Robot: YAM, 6 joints.
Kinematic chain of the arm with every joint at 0, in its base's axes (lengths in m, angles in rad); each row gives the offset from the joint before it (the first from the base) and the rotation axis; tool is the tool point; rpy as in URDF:
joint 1: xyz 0 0 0.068 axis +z
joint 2: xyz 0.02 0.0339 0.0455 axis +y
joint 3: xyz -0.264 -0.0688 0 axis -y
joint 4: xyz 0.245 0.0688 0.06 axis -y
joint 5: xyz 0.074 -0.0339 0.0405 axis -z
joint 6: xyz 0.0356 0 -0.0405 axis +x
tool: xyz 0 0 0 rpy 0 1.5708 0
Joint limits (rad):
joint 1: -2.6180..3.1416
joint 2: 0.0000..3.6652
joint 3: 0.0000..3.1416
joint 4: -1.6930..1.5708
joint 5: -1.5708..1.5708
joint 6: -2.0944..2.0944
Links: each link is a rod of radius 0.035 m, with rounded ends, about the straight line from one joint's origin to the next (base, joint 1, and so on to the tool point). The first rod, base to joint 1, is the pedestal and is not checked.
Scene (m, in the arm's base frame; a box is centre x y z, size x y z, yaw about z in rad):
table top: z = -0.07
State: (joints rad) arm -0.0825 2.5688 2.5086 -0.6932 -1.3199 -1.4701
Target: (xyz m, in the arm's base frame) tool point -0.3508 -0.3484 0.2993
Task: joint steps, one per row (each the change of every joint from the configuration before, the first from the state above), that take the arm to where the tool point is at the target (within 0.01 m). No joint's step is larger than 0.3 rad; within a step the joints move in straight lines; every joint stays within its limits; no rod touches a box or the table.
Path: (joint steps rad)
1: -0.2934 -0.0322 -0.0260 -0.0283 0.0000 0.0000
2: -0.2933 -0.0322 -0.0261 -0.0283 0.0000 0.0000
3: -0.2934 -0.0322 -0.0260 -0.0284 0.0000 0.0000
4: -0.2934 -0.0322 -0.0260 -0.0283 0.0000 0.0000
5: -0.2933 -0.0322 -0.0261 -0.0283 0.0000 0.0000
6: -0.2934 -0.0322 -0.0260 -0.0283 0.0001 0.0000
7: -0.2934 -0.0322 -0.0260 -0.0283 0.0000 0.0000
8: -0.2933 -0.0322 -0.0260 -0.0283 0.0000 0.0000

